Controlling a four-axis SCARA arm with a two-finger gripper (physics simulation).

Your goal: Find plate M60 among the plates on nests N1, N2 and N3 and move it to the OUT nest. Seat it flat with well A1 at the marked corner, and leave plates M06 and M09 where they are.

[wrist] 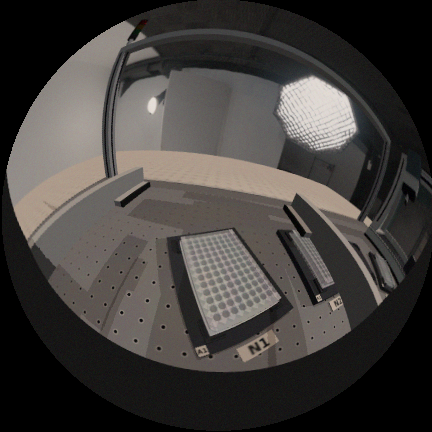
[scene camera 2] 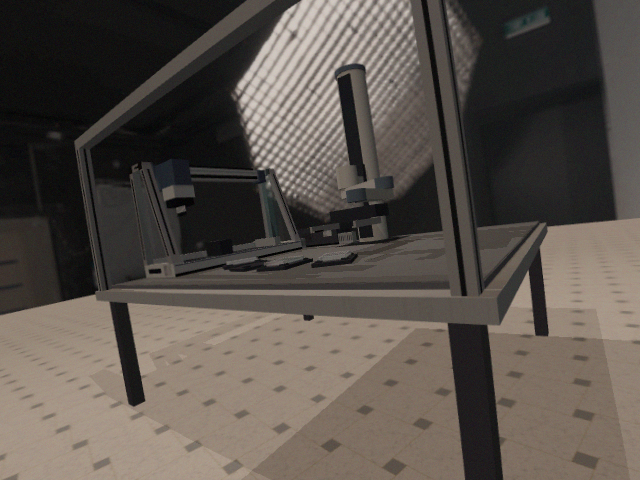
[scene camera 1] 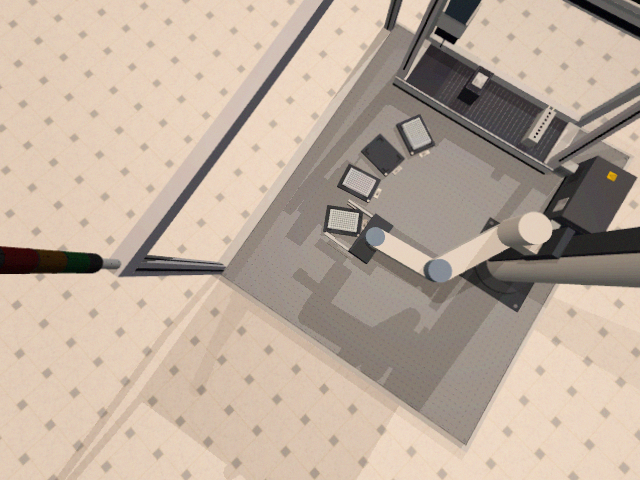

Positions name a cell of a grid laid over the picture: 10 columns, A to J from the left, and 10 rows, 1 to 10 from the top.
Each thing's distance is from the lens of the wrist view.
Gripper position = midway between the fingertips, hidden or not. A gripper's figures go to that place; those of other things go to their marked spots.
my gripper (wrist: F5): 0.12 m
well plate (wrist: F7): 0.14 m
